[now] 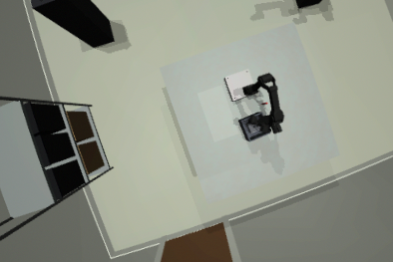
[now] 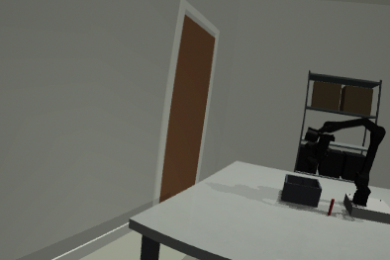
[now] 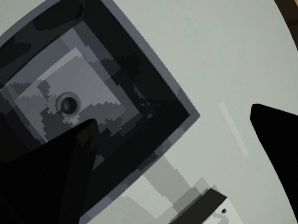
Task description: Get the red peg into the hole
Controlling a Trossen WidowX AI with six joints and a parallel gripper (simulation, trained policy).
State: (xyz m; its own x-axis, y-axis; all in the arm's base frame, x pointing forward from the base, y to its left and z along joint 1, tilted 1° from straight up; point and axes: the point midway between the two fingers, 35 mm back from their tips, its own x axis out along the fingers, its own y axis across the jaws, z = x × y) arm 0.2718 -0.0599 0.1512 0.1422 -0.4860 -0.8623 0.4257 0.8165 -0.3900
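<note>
Now: the red peg 200 mm to the left of my gripper tip, 130 mm below it and 120 mm behind it. From my gripper tip the other things lie so: dark box: 150 mm below, 50 mm to the left, 40 mm ahead.
</note>
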